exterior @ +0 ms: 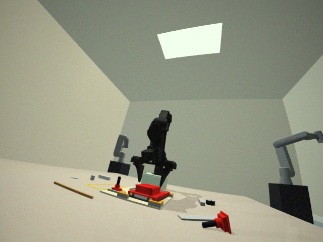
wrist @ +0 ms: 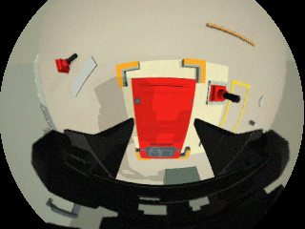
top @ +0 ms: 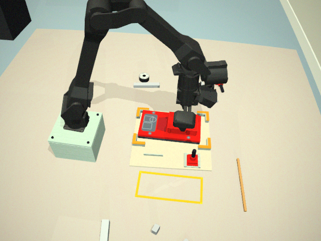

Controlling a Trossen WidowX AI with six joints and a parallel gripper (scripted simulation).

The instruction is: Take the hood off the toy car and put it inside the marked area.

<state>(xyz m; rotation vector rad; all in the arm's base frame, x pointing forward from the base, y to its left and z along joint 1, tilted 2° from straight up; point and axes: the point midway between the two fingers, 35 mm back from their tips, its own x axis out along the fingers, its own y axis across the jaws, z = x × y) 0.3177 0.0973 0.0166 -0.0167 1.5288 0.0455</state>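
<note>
The hood is 10 mm below my gripper tip.
</note>
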